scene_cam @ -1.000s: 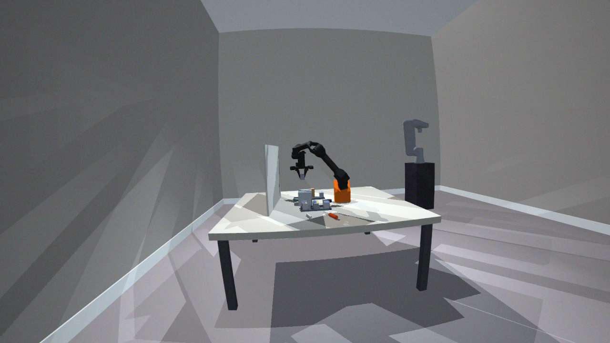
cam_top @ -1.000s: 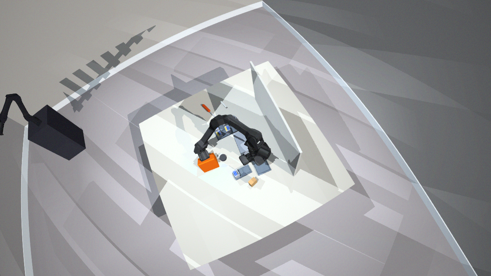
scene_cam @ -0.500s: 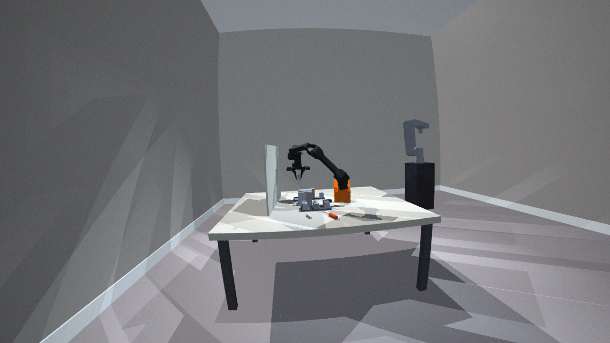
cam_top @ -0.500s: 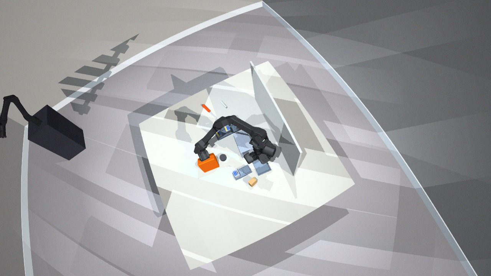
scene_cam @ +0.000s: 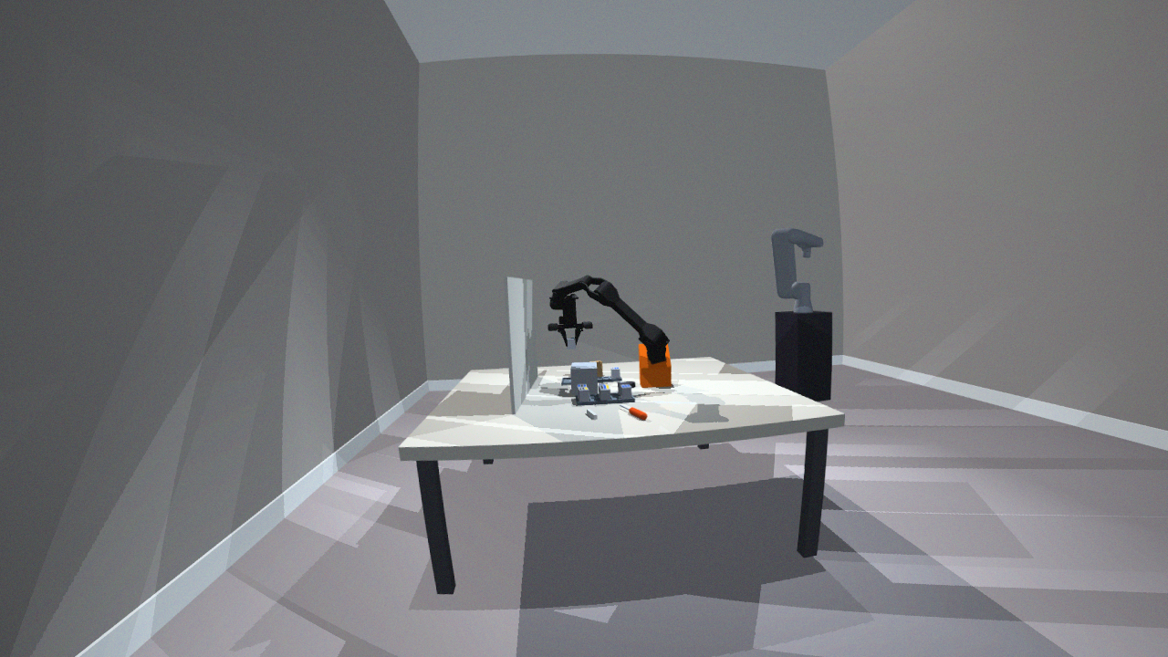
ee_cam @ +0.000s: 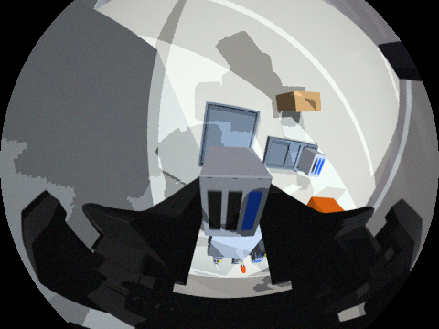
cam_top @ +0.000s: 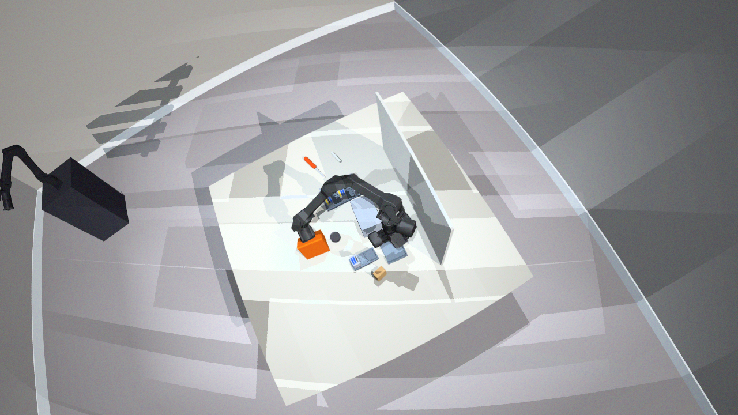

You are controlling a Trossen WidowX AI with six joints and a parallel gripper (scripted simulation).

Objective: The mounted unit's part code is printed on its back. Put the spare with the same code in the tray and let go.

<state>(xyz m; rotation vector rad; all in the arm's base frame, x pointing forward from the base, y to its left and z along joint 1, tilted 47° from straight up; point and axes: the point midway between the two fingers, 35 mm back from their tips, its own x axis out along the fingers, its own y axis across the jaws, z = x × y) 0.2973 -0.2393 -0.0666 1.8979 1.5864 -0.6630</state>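
My gripper tip is now 15 cm above the tray. Round my gripper tip: cardboard box 12 cm behind, 8 cm to the right, 12 cm below; then grey spare unit 2 cm above; then flat dark holder 14 cm behind, 3 cm to the left, 15 cm below.
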